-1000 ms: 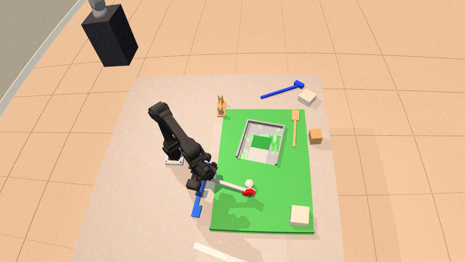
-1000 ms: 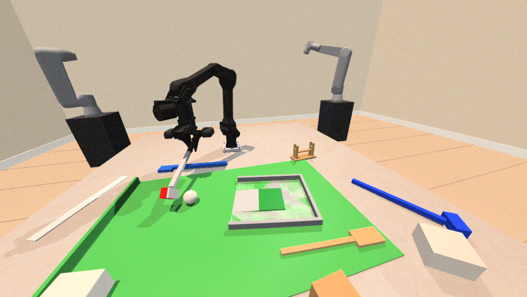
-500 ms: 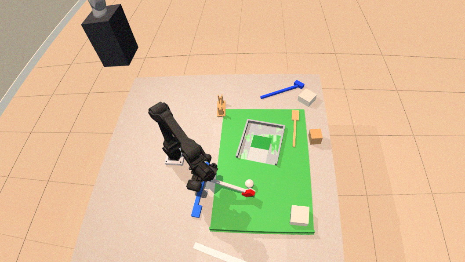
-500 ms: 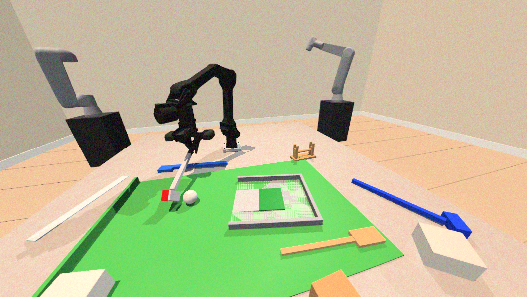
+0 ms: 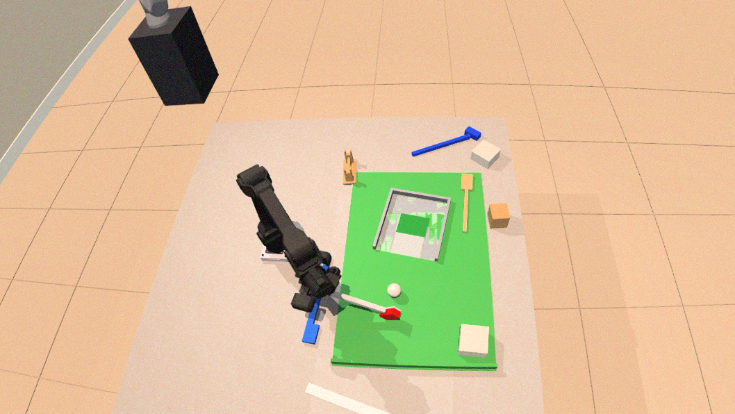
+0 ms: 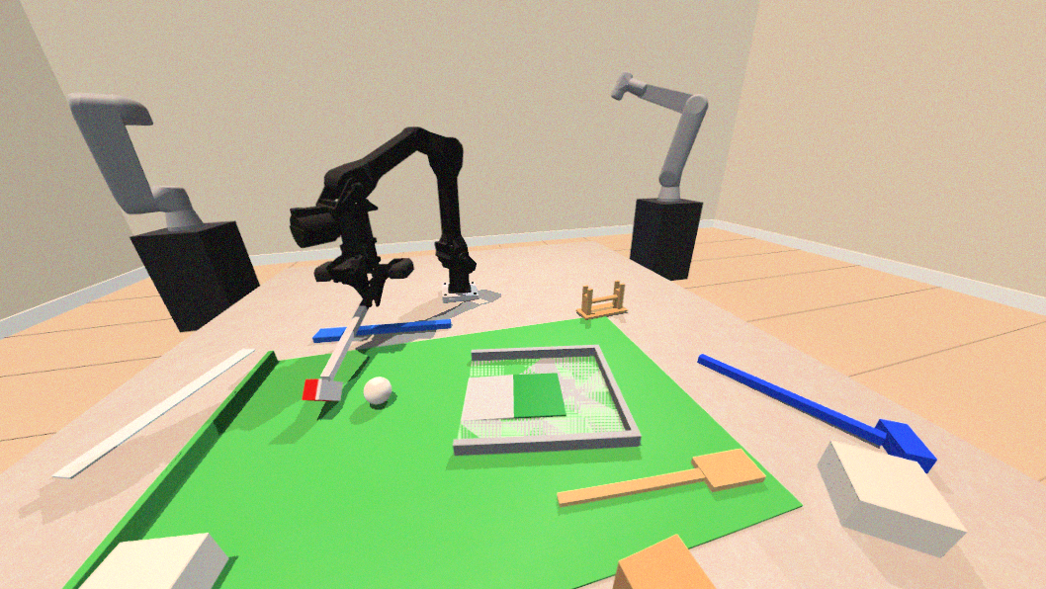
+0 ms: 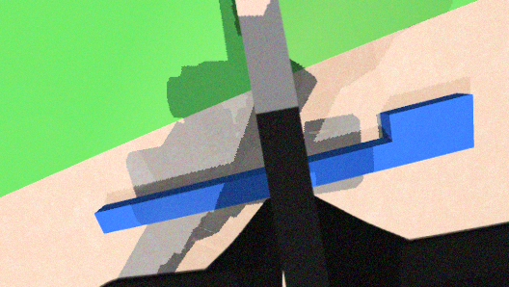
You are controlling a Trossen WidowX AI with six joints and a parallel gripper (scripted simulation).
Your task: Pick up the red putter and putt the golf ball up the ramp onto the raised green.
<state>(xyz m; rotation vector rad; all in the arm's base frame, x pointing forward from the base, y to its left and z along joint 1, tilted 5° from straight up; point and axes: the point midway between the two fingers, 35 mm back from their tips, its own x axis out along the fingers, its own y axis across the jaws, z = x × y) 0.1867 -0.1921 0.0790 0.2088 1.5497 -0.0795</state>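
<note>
My gripper tip is 12 cm short of the red putter and 2 cm to the left of it. Also, from my gripper tip: white golf ball (23 cm ahead, 4 cm to the left, 5 cm below); white strip (14 cm ahead, 32 cm to the right, 7 cm below); green mat (29 cm ahead, 17 cm to the left, 7 cm below).
</note>
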